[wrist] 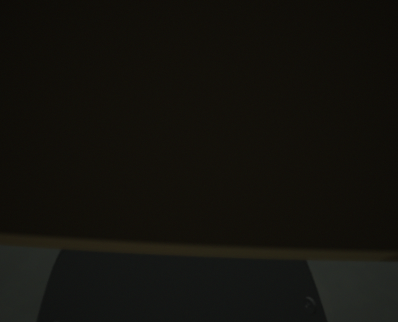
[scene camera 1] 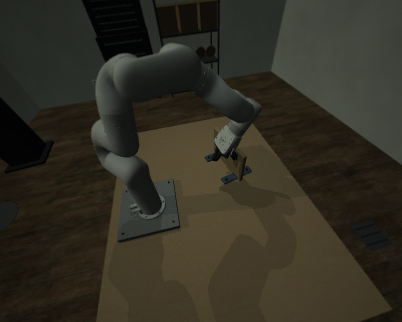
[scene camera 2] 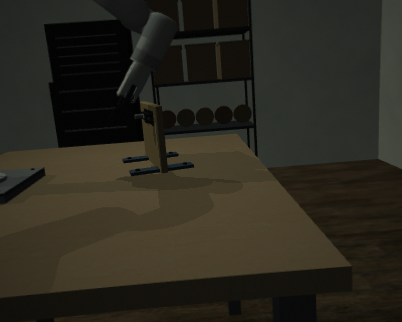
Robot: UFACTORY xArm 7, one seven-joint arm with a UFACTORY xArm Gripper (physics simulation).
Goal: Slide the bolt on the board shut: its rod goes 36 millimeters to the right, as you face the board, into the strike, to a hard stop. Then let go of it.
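Places are measured from the arm's base along level axes (x ahead, y left, z up), in centimetres.
Pixels of known places: gripper, fingertip midpoint: (scene camera 1: 214, 159) (scene camera 2: 114, 123); arm's base at its link origin: (scene camera 1: 152, 206).
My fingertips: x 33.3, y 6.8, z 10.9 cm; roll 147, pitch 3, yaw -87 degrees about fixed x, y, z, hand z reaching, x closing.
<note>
Ahead of a thing's pixels: the offset from my fingertips to its top centre. "spot": to the spot under its first point. Level surfaces: height alone.
The board @(dx +10.0, dy +5.7, dz +4.1 cm) (scene camera 1: 241, 169) (scene camera 2: 154, 140) (wrist: 200, 125) stands upright on the table. Its dark bolt @(spot: dx +8.9, dy -2.1, dz +1.5 cm) (scene camera 1: 233, 155) (scene camera 2: 148, 117) sits high on the face towards the arm's base, with a light knob @(dx +6.5, dy +6.9, dz +1.3 cm) (scene camera 2: 139, 116) standing out; how far the rod reaches into the strike is too small and dark to tell. My gripper (scene camera 1: 215, 157) (scene camera 2: 117, 110) is shut and empty. It points down in front of the bolt face, close to the knob and towards the board's far end in the first scene view; contact cannot be told. In the wrist view the board's back hides the fingers.
The board's blue feet @(spot: dx +6.0, dy -4.6, dz -12.6 cm) (scene camera 1: 228, 179) (scene camera 2: 145, 171) lie on the table @(dz -13.4 cm) (scene camera 1: 225, 220) (scene camera 2: 225, 235). The arm's base plate (scene camera 1: 172, 210) (scene camera 2: 22, 182) is at the left in the scene views. A shelf rack (scene camera 2: 252, 100) and a dark cabinet stand behind the table.
</note>
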